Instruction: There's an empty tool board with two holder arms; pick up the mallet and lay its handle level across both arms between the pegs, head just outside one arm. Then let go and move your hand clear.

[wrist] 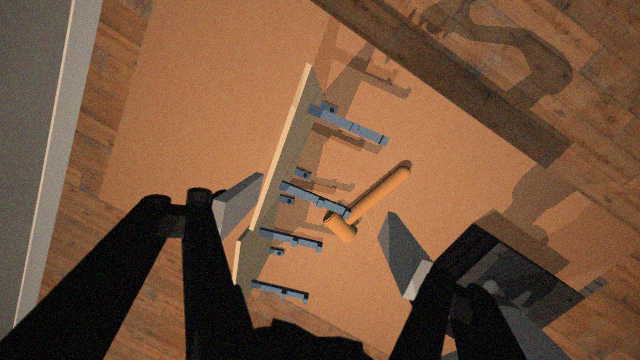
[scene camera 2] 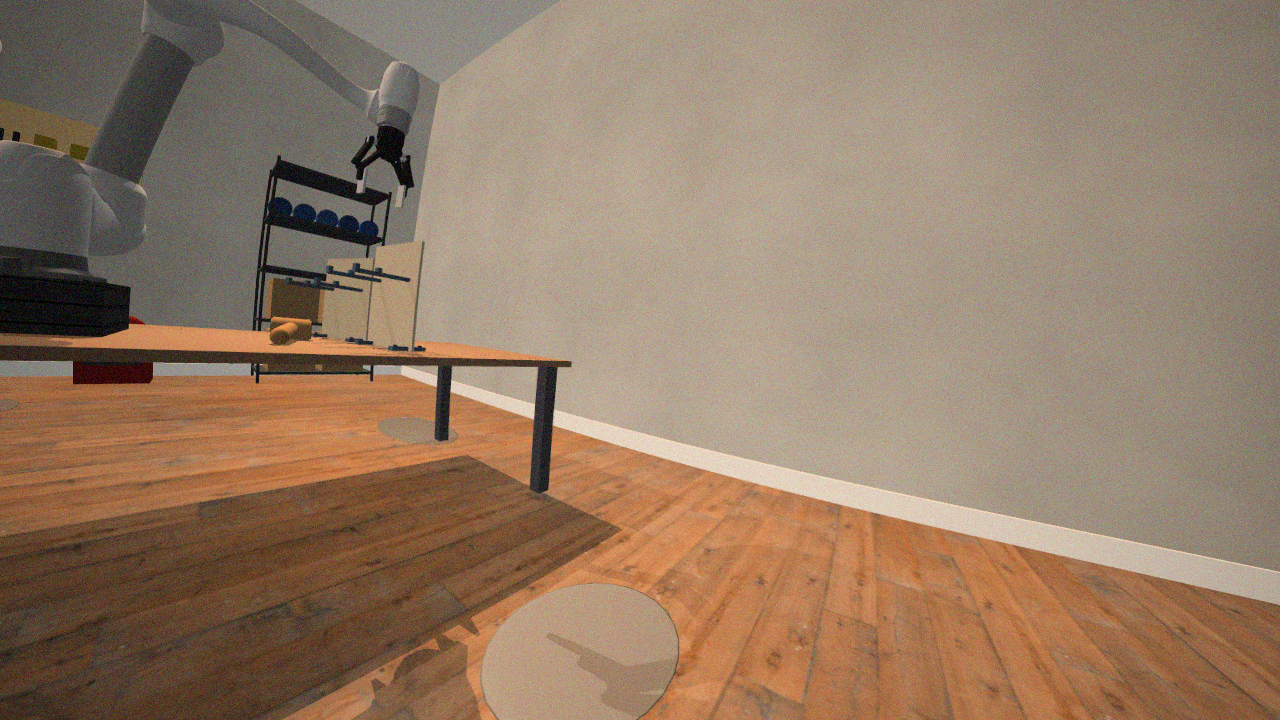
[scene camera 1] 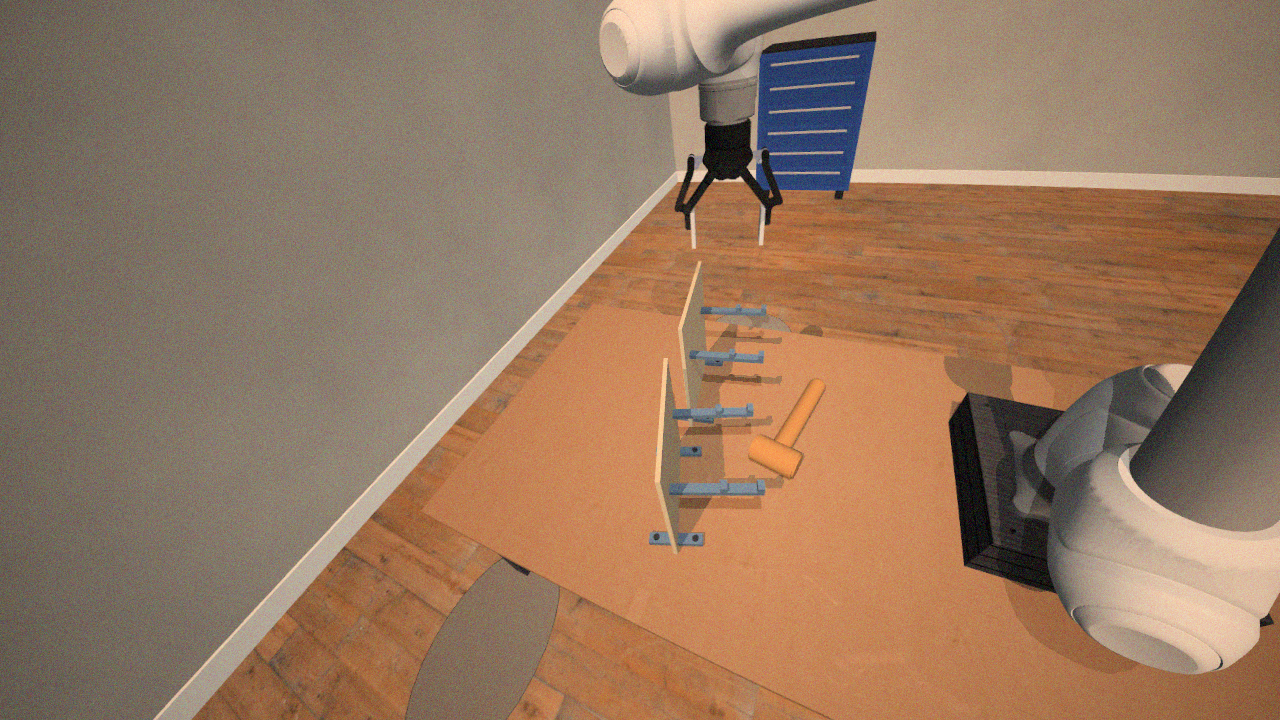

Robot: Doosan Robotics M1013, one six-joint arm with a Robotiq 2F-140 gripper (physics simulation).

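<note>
The orange mallet [scene camera 1: 802, 411] [scene camera 2: 288, 331] [wrist: 381, 192] lies on the table in front of two upright boards. Its head is toward scene camera 1 and its handle slants away toward the back right. The far board [scene camera 1: 691, 335] [scene camera 2: 398, 291] [wrist: 296, 145] and the near board [scene camera 1: 665, 447] [scene camera 2: 345, 300] [wrist: 246, 255] each bear two blue holder arms with pegs, and no tool rests on them. My gripper [scene camera 1: 727, 244] [scene camera 2: 380, 197] [wrist: 322, 207] is wide open and empty, fingers pointing down, well above the far board and the mallet.
The table [scene camera 1: 850, 582] [scene camera 2: 483, 360] [wrist: 200, 100] carries the robot's black base [scene camera 1: 998, 483] [scene camera 2: 62, 306] [wrist: 520, 280] on the side opposite the boards. A grey wall [scene camera 1: 358, 223] runs behind the boards. A blue cabinet [scene camera 1: 810, 116] and a shelf rack [scene camera 2: 261, 259] stand farther off.
</note>
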